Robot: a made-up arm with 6 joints.
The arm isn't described. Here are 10 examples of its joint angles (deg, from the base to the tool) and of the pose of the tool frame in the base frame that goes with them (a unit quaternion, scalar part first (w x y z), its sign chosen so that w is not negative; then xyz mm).
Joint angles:
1: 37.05 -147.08 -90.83 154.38 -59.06 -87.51
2: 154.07 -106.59 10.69 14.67 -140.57 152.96
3: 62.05 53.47 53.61 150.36 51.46 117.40
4: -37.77 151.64 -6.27 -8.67 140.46 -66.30
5: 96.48 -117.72 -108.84 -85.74 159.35 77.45
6: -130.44 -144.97 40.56 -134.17 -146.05 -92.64
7: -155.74 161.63 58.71 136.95 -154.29 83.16
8: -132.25 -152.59 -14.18 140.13 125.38 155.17
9: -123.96 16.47 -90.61 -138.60 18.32 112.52
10: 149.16 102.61 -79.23 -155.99 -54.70 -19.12
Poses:
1: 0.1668 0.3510 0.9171 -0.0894 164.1 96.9 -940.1
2: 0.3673 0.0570 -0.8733 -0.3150 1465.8 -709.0 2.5
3: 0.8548 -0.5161 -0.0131 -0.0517 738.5 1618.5 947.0
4: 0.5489 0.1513 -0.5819 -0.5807 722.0 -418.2 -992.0
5: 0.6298 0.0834 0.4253 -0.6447 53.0 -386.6 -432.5
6: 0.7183 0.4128 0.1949 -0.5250 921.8 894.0 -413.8
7: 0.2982 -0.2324 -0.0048 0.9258 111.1 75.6 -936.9
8: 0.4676 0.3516 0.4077 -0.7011 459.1 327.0 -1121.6
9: 0.2463 -0.4654 -0.5168 -0.6750 404.0 529.6 1734.2
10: 0.7732 -0.0071 -0.6186 -0.1393 -1333.2 724.1 1047.5
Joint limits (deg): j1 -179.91..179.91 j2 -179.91..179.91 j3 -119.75..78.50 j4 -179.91..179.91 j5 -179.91..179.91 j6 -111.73..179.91
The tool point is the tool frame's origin. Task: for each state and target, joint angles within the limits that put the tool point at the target. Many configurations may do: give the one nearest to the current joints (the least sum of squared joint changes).
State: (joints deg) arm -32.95 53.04 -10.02 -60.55 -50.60 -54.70
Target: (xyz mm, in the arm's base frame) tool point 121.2 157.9 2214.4
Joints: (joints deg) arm -34.09 27.92 -52.40 -35.52 -44.84 -56.32
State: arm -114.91 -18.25 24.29 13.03 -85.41 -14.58
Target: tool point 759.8 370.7 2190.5
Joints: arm -149.96 -28.15 17.96 4.79 -78.50 -15.47
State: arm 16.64 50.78 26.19 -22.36 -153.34 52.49
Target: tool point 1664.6 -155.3 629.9
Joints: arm -10.05 76.39 31.32 -21.56 -152.88 52.68
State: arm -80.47 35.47 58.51 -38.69 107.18 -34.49
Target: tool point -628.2 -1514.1 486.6
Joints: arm -112.29 68.59 42.53 -41.78 94.03 -33.18
